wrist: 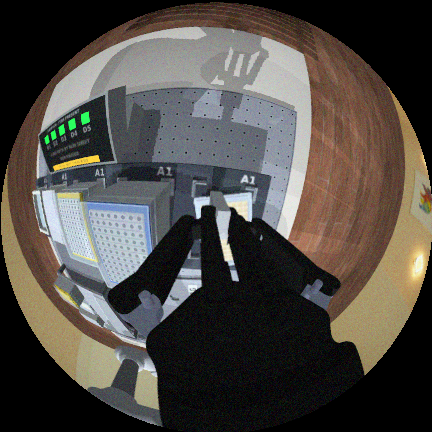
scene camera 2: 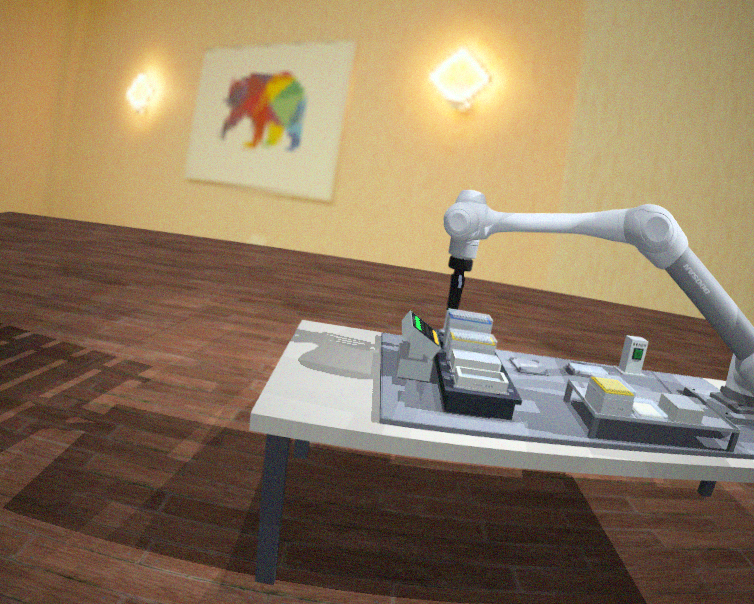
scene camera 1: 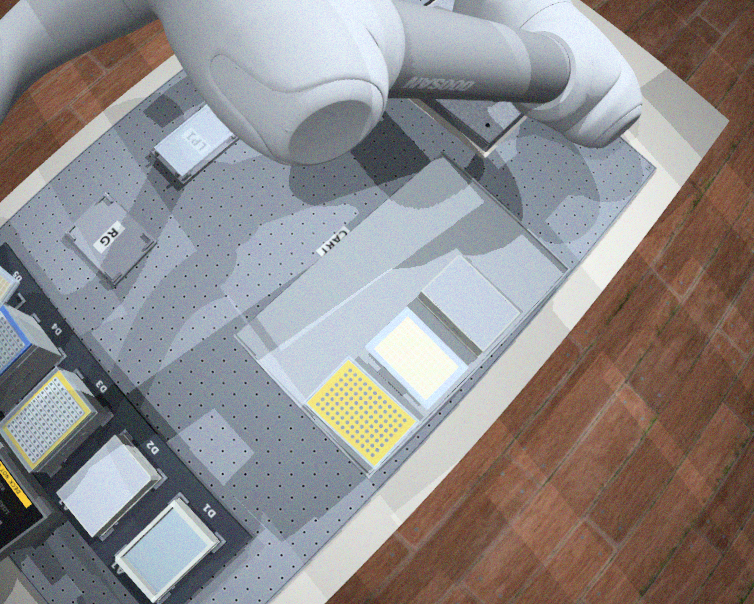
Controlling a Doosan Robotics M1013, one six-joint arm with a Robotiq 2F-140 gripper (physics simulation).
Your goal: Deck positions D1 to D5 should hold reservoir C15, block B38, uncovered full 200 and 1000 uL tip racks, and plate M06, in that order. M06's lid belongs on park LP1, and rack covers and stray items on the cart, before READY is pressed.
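Frame: origin at the arm's base, x back, y right, z up, level; millimetres.
Seen in the pictures: gripper, fingertip midpoint: [wrist: 214,201]; arm's base at its link origin: [scene camera 2: 740,406].
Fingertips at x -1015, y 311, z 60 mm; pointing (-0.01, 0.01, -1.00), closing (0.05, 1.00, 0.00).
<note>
Offsets run from my fingertips to a thing's middle. "spot": to the spot under its first point.
My gripper [scene camera 2: 453,307] [wrist: 214,201] is shut and empty, pointing down over the D5 end of the deck. In the wrist view its fingers partly hide a cream plate @(dx +58, dy +21, dz -10 mm) [wrist: 241,209] at D5. A blue-edged tip rack @(dx +36, dy -112, dz +72 mm) [scene camera 2: 470,319] [wrist: 119,240] stands at D4 and a yellow-edged one @(dx +25, dy -236, dz +39 mm) [scene camera 1: 47,418] [wrist: 76,225] at D3; rows of tips show in both. A white block @(dx +14, dy -359, dz +2 mm) [scene camera 1: 110,487] [scene camera 2: 476,360] sits at D2 and a pale blue reservoir @(dx +3, dy -483, dz -4 mm) [scene camera 1: 166,550] [scene camera 2: 481,379] at D1. The park LP1 @(spot: dx +509, dy -38, dz -60 mm) [scene camera 1: 195,141] shows a pale flat top, partly behind the arm.
The cart @(dx +508, dy -515, dz -45 mm) [scene camera 1: 352,276] [scene camera 2: 660,425] bears a yellow-topped rack @(dx +331, dy -567, dz +40 mm) [scene camera 1: 361,412] [scene camera 2: 610,386], a cream plate @(dx +448, dy -576, dz -5 mm) [scene camera 1: 415,358] and a pale grey box @(dx +555, dy -587, dz +3 mm) [scene camera 1: 472,302] [scene camera 2: 681,407]. A status panel [scene camera 2: 420,333] [wrist: 77,130] stands beside the deck. The READY post @(dx +722, dy +44, dz -13 mm) [scene camera 2: 635,353] and RG stand [scene camera 1: 110,239] are on the mat.
</note>
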